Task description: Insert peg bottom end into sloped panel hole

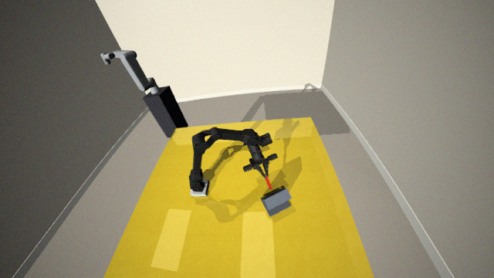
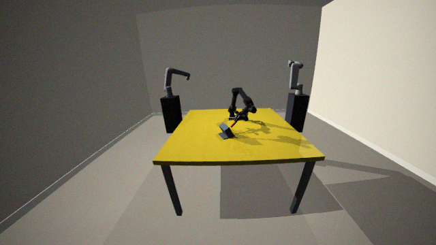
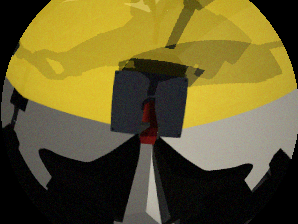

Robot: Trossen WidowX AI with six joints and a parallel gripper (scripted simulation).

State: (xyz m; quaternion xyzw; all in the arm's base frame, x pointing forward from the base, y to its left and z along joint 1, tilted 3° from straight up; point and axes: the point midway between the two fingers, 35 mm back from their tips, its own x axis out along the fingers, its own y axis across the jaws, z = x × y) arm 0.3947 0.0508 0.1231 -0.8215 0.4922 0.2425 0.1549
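My gripper tip is now 4 cm short of the grey sloped panel, 8 cm to the left of it and 8 cm above it. Round my gripper tip: red peg: 1 cm below.
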